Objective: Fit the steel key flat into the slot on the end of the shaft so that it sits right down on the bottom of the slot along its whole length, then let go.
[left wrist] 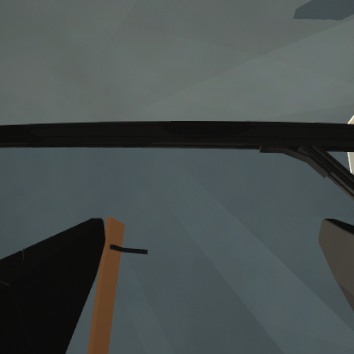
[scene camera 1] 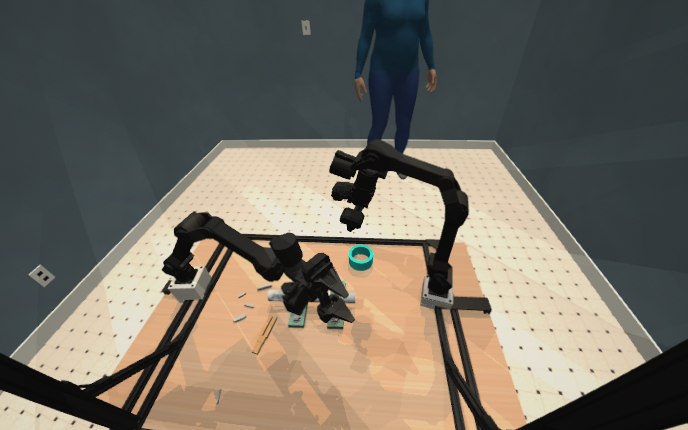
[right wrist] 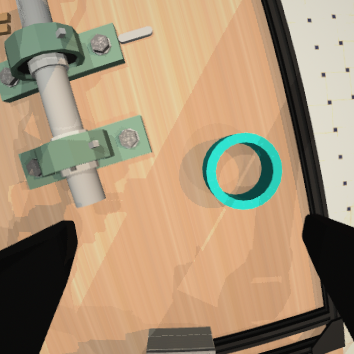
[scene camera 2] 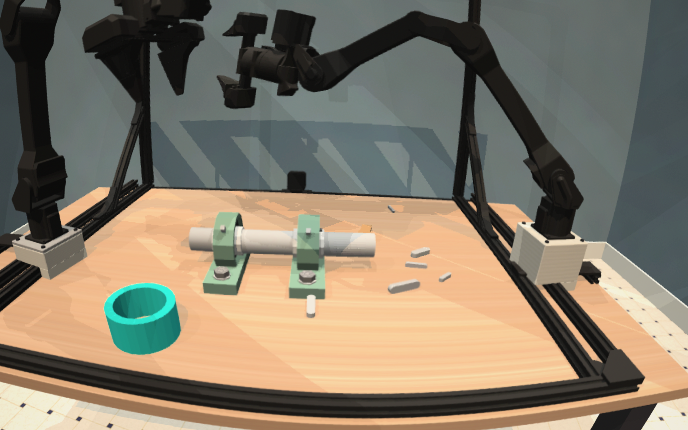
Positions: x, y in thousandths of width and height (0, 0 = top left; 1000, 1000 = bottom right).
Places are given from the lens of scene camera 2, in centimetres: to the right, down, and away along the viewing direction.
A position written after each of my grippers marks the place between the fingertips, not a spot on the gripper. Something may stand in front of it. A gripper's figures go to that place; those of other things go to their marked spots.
my left gripper (scene camera 2: 322, 129): -25, -32, 76
my right gripper (scene camera 2: 235, 229): -23, -15, 46
teal ring (scene camera 2: 230, 771): -23, 14, 45
